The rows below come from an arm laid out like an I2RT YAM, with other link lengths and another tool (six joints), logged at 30 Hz.
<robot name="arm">
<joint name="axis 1" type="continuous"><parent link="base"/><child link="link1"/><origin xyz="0 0 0.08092"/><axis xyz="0 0 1"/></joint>
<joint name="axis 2" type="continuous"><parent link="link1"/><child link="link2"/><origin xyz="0.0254 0.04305 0.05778" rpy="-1.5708 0 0"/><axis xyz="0 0 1"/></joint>
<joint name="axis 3" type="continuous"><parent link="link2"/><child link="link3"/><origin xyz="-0.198 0 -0.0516" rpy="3.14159 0 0"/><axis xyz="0 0 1"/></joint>
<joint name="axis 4" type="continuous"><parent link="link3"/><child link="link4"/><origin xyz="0.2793 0.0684 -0.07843"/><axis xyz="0 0 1"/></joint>
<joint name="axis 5" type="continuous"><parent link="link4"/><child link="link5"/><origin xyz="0.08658 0.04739 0.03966" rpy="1.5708 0 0"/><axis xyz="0 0 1"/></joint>
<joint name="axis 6" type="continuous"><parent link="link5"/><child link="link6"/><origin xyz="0.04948 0 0.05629" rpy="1.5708 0 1.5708"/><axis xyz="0 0 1"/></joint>
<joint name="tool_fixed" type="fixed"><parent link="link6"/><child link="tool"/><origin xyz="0.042 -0.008 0.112" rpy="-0.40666 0 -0.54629"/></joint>
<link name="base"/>
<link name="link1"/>
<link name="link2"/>
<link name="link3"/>
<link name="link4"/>
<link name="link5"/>
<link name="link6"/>
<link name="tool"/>
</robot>
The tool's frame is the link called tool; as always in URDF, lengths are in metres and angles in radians. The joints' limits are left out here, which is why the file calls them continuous.
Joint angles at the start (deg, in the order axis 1, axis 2, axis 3, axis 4, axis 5, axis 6):
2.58 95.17 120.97 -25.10 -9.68 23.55
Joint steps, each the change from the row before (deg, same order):
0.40 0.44 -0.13 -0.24 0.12 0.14
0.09 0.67 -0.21 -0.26 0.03 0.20
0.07 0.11 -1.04 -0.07 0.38 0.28
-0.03 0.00 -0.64 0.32 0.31 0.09
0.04 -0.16 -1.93 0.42 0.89 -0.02
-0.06 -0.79 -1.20 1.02 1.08 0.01
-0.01 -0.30 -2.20 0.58 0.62 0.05
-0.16 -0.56 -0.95 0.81 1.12 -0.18
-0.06 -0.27 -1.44 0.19 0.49 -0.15
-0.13 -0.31 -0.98 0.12 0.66 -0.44
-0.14 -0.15 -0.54 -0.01 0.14 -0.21
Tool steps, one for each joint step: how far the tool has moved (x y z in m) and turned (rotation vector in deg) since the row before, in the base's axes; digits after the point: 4 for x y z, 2 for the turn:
0.0028 0.0034 -0.0060 0.10 0.84 0.28
0.0045 0.0010 -0.0089 0.13 1.18 0.06
0.0032 -0.0002 -0.0102 0.19 1.28 -0.32
0.0017 -0.0011 -0.0040 0.06 0.34 -0.34
0.0036 -0.0020 -0.0131 -0.15 1.34 -0.85
-0.0013 -0.0038 0.0013 -0.03 -0.61 -1.14
0.0032 -0.0017 -0.0137 -0.07 1.32 -0.63
-0.0008 -0.0048 0.0005 -0.25 -0.45 -1.26
0.0013 -0.0019 -0.0091 -0.24 0.96 -0.54
0.0001 -0.0032 -0.0049 -0.53 0.49 -0.74
0.0002 -0.0017 -0.0032 -0.24 0.37 -0.26

